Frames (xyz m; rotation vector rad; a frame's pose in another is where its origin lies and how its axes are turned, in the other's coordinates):
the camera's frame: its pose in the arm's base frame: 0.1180 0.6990 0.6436 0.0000 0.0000 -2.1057
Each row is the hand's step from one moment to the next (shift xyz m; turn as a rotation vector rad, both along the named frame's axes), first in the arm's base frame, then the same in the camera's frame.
Working: the arm's base frame: its pose in the camera's frame: 0.6615 0.2548 -0.6436 0.0000 0.0000 2.1057

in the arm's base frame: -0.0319 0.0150 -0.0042 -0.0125 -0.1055 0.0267
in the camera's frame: 0.0034 -0.0351 -0.0042 0.0971 0.0430 0.0267
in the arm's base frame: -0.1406 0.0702 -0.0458 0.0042 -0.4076 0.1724
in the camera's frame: 0.0113 -0.1567 -0.0458 0.3485 0.2114 0.1724
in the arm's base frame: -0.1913 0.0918 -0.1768 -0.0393 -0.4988 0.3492
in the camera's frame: 0.0185 -0.2114 -0.1768 0.4492 0.2205 0.3492
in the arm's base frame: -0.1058 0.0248 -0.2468 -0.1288 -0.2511 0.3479
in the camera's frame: 0.0326 -0.1037 -0.2468 0.2817 0.0172 0.3479
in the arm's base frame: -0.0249 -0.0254 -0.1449 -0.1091 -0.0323 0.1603
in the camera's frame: 0.0345 -0.0085 -0.1449 0.0834 -0.0774 0.1603
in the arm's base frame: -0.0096 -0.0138 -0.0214 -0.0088 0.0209 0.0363
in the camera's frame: 0.0168 -0.0012 -0.0214 -0.0135 -0.0182 0.0363
